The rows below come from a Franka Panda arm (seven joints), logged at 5 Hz.
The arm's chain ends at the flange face. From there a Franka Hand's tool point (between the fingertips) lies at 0.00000 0.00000 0.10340 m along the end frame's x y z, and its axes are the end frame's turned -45 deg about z.
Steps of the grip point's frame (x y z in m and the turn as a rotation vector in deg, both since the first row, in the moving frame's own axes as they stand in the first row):
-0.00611, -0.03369, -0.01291, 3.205, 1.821, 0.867
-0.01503, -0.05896, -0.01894, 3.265, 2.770, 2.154
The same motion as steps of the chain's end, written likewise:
-0.02643, -0.01308, -0.01270, 3.554, -0.979, 0.867
-0.05183, -0.02336, -0.01865, 4.267, -0.350, 2.154

